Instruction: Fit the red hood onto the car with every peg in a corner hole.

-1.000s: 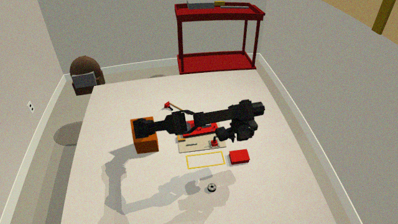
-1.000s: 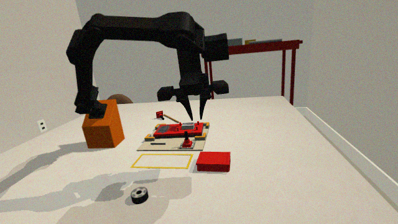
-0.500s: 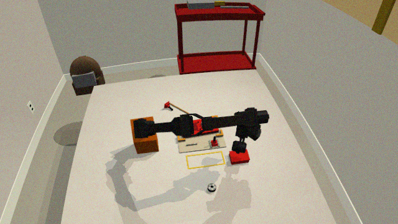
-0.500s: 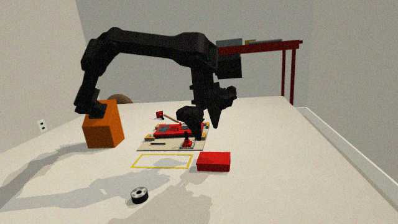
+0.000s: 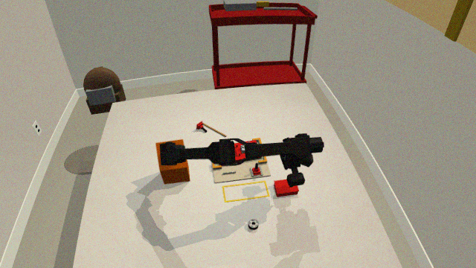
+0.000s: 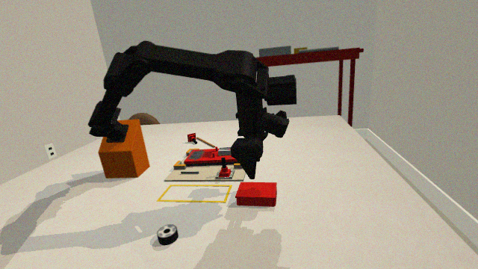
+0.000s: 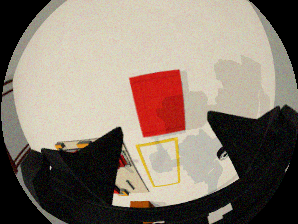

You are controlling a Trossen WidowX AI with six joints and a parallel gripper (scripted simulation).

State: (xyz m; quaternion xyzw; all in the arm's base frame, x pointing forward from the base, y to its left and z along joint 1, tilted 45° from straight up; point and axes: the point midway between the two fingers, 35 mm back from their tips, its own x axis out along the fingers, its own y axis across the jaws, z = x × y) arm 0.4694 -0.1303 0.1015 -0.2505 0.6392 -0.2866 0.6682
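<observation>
The red hood is 6 cm below my gripper tip. Round my gripper tip: black-and-white disc 18 cm behind, 15 cm to the right, 7 cm below.
</observation>
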